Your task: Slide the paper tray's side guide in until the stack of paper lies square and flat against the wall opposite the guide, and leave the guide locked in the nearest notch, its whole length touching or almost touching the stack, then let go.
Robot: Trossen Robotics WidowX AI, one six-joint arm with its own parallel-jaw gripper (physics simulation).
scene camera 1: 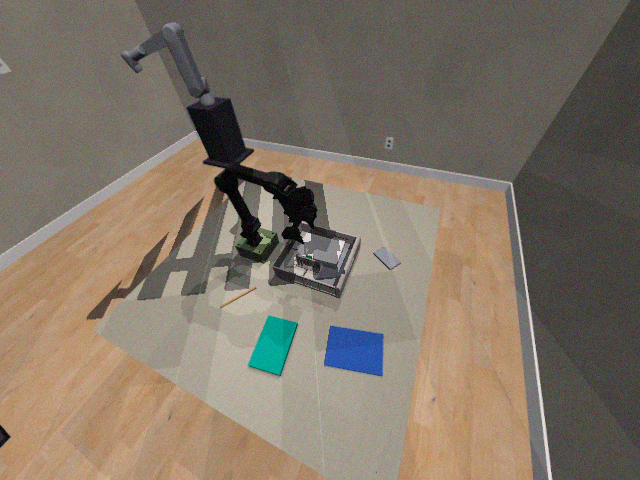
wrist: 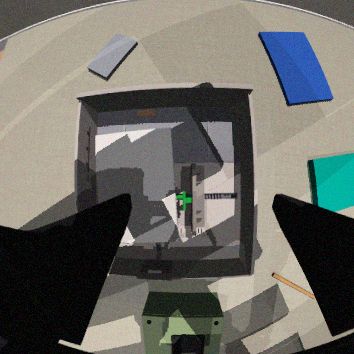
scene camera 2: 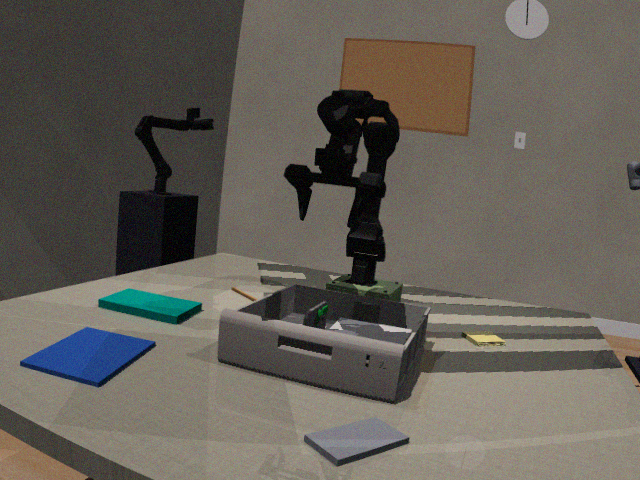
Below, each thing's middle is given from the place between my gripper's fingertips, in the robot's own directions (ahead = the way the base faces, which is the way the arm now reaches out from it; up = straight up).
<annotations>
Right now my hand is 200 mm above the side guide [wrist: 196, 176] and 20 mm past it. Also, from my hand: small grey pad [scene camera 2: 341, 445] 320 mm ahead, 240 mm below, 190 mm to the left; then teal pad [scene camera 2: 162, 308] 380 mm to the right, 230 mm below, 10 mm ahead; then white paper stack [scene camera 2: 386, 333] 210 mm below, 100 mm to the left.
</annotations>
